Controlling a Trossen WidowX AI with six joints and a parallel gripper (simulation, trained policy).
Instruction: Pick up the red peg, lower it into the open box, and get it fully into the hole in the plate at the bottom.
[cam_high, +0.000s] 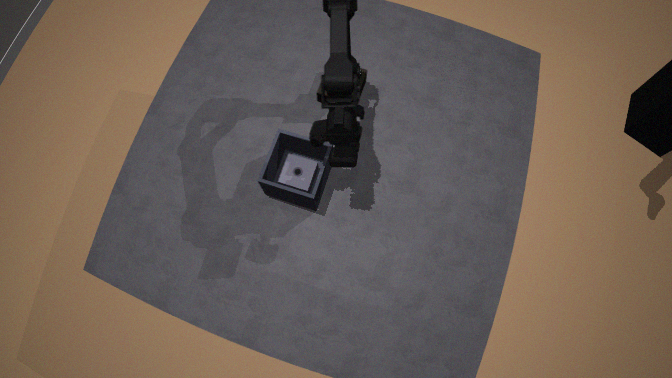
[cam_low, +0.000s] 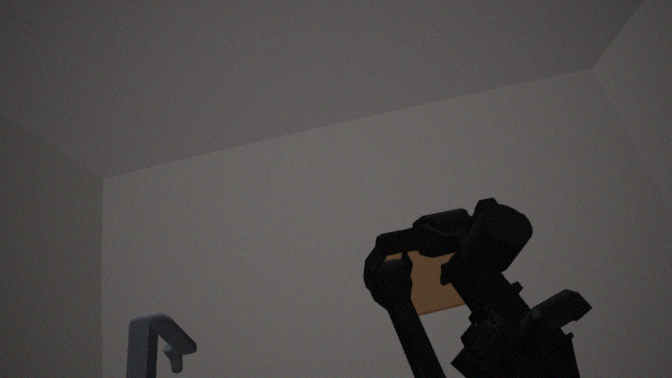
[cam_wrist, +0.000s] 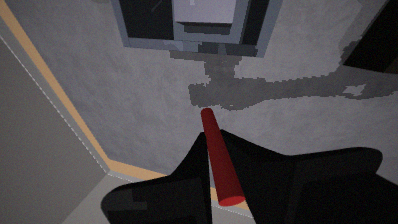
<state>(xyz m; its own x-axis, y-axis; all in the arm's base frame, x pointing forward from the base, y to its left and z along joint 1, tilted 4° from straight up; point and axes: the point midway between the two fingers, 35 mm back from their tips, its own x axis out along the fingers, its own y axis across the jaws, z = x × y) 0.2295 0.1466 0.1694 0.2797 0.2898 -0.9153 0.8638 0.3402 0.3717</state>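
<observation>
Right now my gripper tip is 140 mm above the plate, 130 mm to the left of it and 70 mm short of it. Round my gripper tip: red peg (10 mm to the right, 10 mm above).
</observation>
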